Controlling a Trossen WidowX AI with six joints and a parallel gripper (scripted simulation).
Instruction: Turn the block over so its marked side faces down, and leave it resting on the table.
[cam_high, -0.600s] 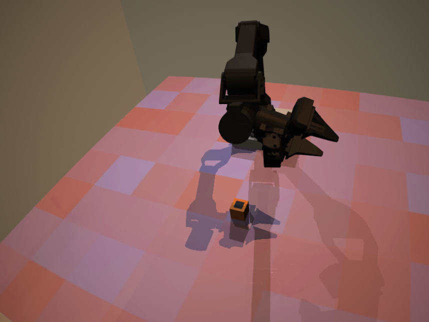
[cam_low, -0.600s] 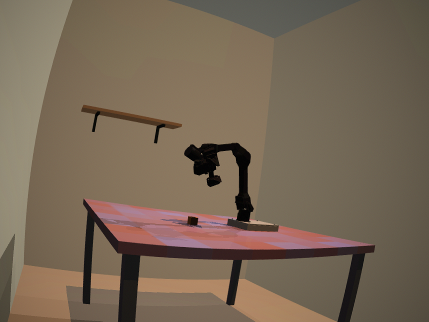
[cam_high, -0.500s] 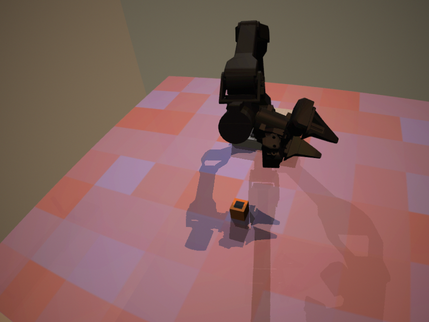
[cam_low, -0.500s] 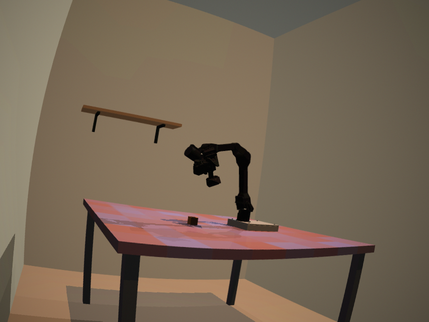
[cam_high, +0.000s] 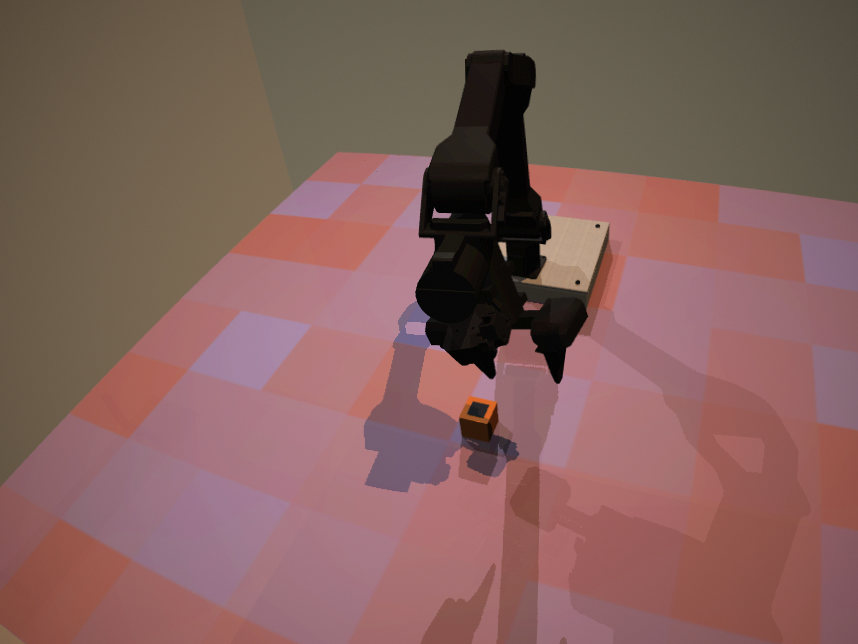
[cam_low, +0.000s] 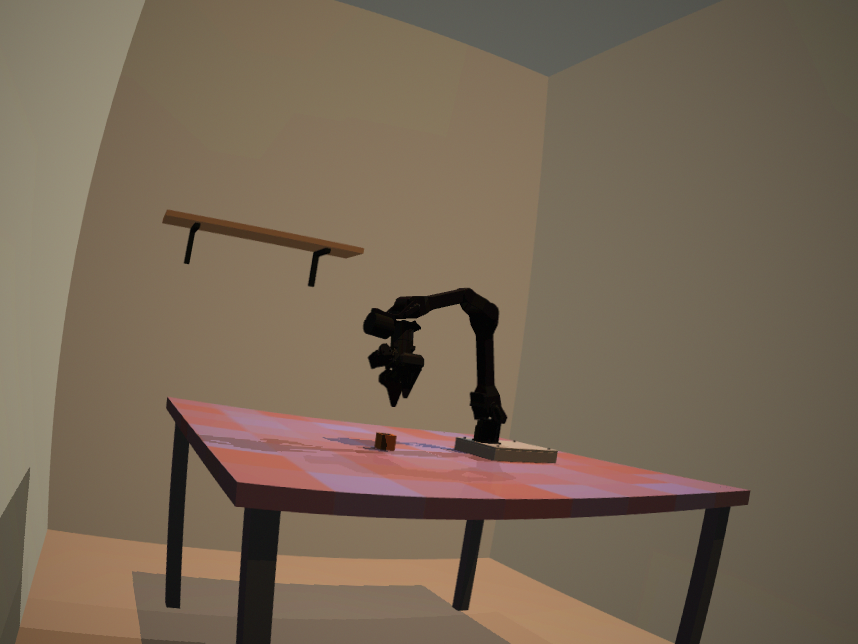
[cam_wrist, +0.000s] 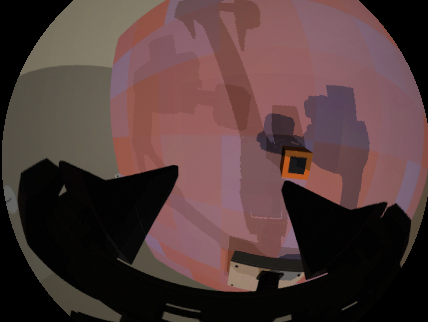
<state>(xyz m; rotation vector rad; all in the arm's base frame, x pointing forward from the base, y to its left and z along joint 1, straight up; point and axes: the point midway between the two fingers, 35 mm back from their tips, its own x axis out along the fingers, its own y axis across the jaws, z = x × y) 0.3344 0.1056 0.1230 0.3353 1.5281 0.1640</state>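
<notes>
My gripper tip is 1 cm past the orange block, 7 cm to the left of it and 10 cm above it.
</notes>
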